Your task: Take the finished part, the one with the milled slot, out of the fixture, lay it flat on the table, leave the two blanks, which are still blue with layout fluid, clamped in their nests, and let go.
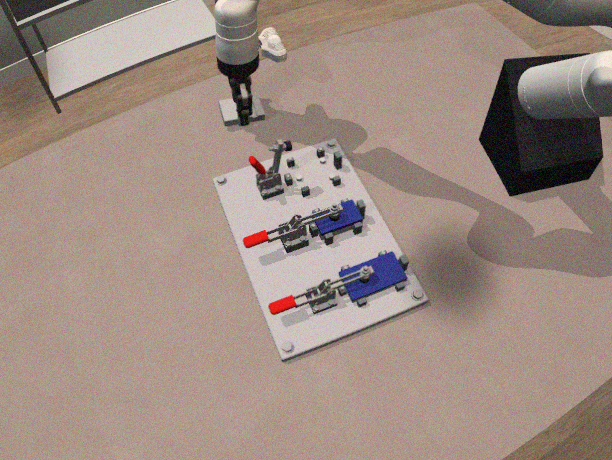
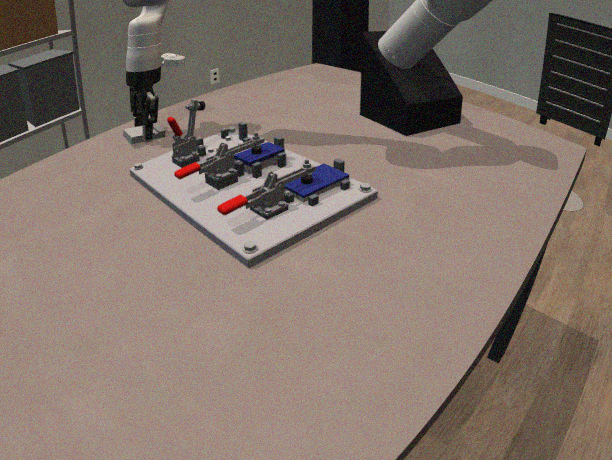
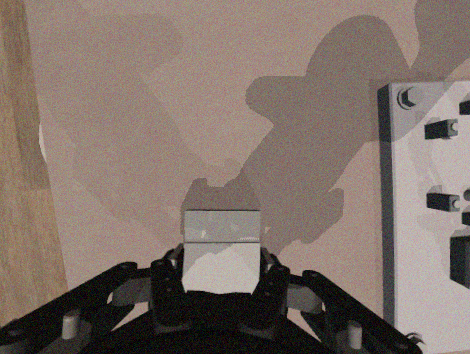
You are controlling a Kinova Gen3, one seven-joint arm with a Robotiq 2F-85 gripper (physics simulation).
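Pixels of known places: gripper, fingertip midpoint: [image 1: 241, 113] [image 2: 143, 136] [image 3: 222, 256]; arm's base at its link origin: [image 1: 539, 92] [image 2: 396, 52].
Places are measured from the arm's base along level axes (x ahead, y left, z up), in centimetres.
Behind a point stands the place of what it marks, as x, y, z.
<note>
The finished part [image 1: 229, 112] {49.3, -26.2, -13.4} [image 2: 133, 134] {49.8, -25.6, -13.4} [image 3: 222, 226] {44.0, -27.0, -14.1} is a pale grey block beyond the fixture's far left corner. It looks level, at or very close to the table top; contact is hard to tell. My gripper [image 1: 243, 118] {47.0, -27.1, -15.3} [image 2: 147, 133] {47.0, -27.1, -15.3} [image 3: 222, 256] {47.0, -27.1, -15.3} points down and is shut on it, one finger at each side. The slot is not clearly visible. On the fixture [image 1: 320, 335] {48.0, 21.1, -14.3} [image 2: 300, 220] {44.6, 20.5, -14.3} [image 3: 410, 300] {50.7, -11.2, -14.3}, the smaller blue blank [image 1: 353, 219] {37.0, 5.9, -11.7} [image 2: 270, 150] {37.7, 5.4, -11.7} and the larger blue blank [image 1: 390, 272] {35.1, 16.0, -12.7} [image 2: 327, 176] {35.9, 16.2, -12.7} sit in their nests under lowered clamps.
The clamp [image 1: 270, 185] {47.1, -5.1, -12.1} [image 2: 186, 151] {47.2, -5.1, -12.0} at the third nest stands open with its arm raised, and that nest holds no part. The part is near the table's far edge, with wood floor beyond. The black robot base [image 1: 545, 145] {1.0, 6.6, -6.2} [image 2: 410, 100] {5.6, 8.3, -8.3} stands on the right.
</note>
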